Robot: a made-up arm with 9 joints. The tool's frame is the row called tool.
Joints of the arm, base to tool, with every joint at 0 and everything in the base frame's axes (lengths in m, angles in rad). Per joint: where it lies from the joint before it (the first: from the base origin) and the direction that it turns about. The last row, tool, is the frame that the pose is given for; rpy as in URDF.
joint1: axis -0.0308 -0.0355 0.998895 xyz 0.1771 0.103 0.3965
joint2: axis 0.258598 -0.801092 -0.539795 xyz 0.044 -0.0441 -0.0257
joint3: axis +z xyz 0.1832 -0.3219 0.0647
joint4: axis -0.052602 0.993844 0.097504 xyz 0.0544 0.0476 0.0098
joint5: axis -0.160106 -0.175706 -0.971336 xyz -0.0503 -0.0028 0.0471
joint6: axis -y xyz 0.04 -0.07 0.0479
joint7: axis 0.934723 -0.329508 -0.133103 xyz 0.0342 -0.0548 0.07
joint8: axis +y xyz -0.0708 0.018 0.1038
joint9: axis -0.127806 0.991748 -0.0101 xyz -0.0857 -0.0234 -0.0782
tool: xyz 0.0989 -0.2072 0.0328 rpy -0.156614 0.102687 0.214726
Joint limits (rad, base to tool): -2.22..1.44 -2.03..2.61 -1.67..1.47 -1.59..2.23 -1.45..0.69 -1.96..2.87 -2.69..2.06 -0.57..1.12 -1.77..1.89
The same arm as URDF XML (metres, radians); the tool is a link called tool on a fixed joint. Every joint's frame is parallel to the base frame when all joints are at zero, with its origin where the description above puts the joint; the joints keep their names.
<robot name="arm">
<link name="base"/>
<link name="link1"/>
<link name="link2"/>
<link name="link3"/>
<link name="link4"/>
<link name="link5"/>
<link name="link6"/>
<link name="link7"/>
<link name="link8"/>
<link name="link9"/>
<link name="tool"/>
<joint name="joint1" type="revolute"><parent link="base"/><child link="link1"/><origin xyz="0.1771 0.103 0.3965"/><axis xyz="-0.0308 -0.0355 0.998895"/><limit lower="-2.22" upper="1.44"/></joint>
<joint name="joint2" type="revolute"><parent link="link1"/><child link="link2"/><origin xyz="0.044 -0.0441 -0.0257"/><axis xyz="0.258598 -0.801092 -0.539795"/><limit lower="-2.03" upper="2.61"/></joint>
<joint name="joint3" type="revolute"><parent link="link2"/><child link="link3"/><origin xyz="0.1832 -0.3219 0.0647"/><axis xyz="0 0 1"/><limit lower="-1.67" upper="1.47"/></joint>
<joint name="joint4" type="revolute"><parent link="link3"/><child link="link4"/><origin xyz="0.0544 0.0476 0.0098"/><axis xyz="-0.052602 0.993844 0.097504"/><limit lower="-1.59" upper="2.23"/></joint>
<joint name="joint5" type="revolute"><parent link="link4"/><child link="link5"/><origin xyz="-0.0503 -0.0028 0.0471"/><axis xyz="-0.160106 -0.175706 -0.971336"/><limit lower="-1.45" upper="0.69"/></joint>
<joint name="joint6" type="revolute"><parent link="link5"/><child link="link6"/><origin xyz="0.04 -0.07 0.0479"/><axis xyz="0 -1 0"/><limit lower="-1.96" upper="2.87"/></joint>
<joint name="joint7" type="revolute"><parent link="link6"/><child link="link7"/><origin xyz="0.0342 -0.0548 0.07"/><axis xyz="0.934723 -0.329508 -0.133103"/><limit lower="-2.69" upper="2.06"/></joint>
<joint name="joint8" type="revolute"><parent link="link7"/><child link="link8"/><origin xyz="-0.0708 0.018 0.1038"/><axis xyz="0 1 0"/><limit lower="-0.57" upper="1.12"/></joint>
<joint name="joint9" type="revolute"><parent link="link8"/><child link="link9"/><origin xyz="-0.0857 -0.0234 -0.0782"/><axis xyz="-0.127806 0.991748 -0.0101"/><limit lower="-1.77" upper="1.89"/></joint>
<joint name="tool_fixed" type="fixed"><parent link="link9"/><child link="tool"/><origin xyz="0.0989 -0.2072 0.0328" rpy="-0.1566 0.1027 0.2147"/></joint>
</robot>

